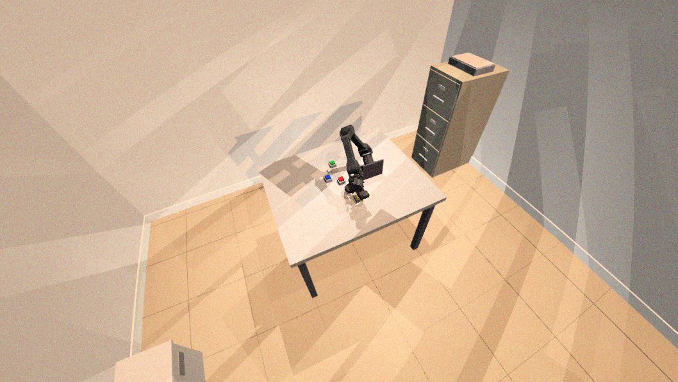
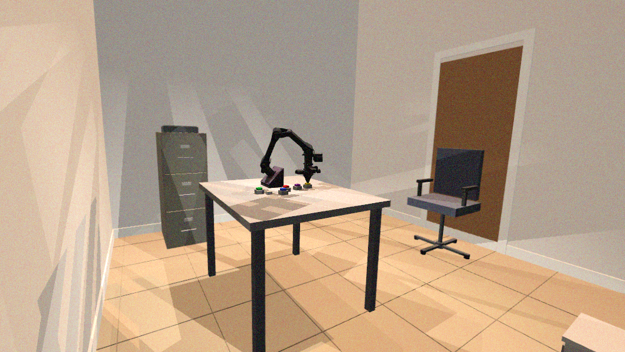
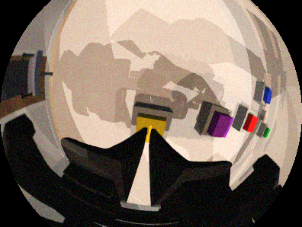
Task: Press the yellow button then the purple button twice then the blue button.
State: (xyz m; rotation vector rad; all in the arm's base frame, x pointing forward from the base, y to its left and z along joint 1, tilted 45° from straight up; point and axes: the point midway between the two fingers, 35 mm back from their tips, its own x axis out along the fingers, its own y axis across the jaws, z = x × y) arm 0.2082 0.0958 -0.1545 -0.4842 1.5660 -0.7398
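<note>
The yellow button is 10 mm below my gripper tip. Also, from my gripper tip: blue button: 270 mm to the right, 80 mm ahead; then purple button: 100 mm to the right, 10 mm ahead; then red button: 200 mm to the right, 10 mm ahead.
</note>
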